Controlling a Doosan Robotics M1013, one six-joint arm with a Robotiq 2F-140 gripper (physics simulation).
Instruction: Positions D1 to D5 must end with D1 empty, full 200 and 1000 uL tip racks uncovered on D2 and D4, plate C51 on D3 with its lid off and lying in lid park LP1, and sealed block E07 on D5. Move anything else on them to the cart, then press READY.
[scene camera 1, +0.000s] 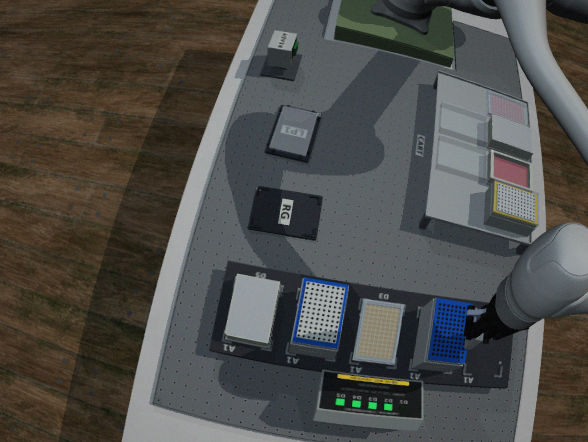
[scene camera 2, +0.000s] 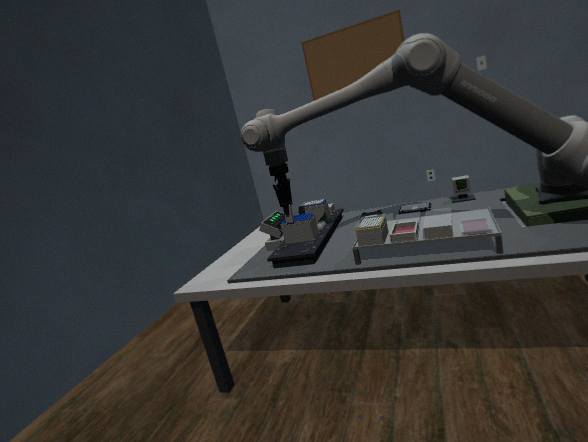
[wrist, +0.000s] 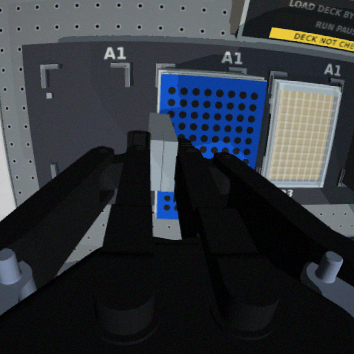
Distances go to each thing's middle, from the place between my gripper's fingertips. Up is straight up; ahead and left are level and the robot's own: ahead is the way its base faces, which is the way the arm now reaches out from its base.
Scene:
I see the tan plate (scene camera 1: 379, 327) 10 mm ahead of my hand, 170 mm to the right of it and 80 mm below it. From my hand the other things lie so: green-topped unit (scene camera 1: 282, 62) (580 mm behind, 620 mm to the right, 90 mm below); pink-topped box (scene camera 1: 499, 165) (460 mm behind, 20 mm to the left, 70 mm below); black pad marked RG (scene camera 1: 277, 211) (180 mm behind, 440 mm to the right, 130 mm below).

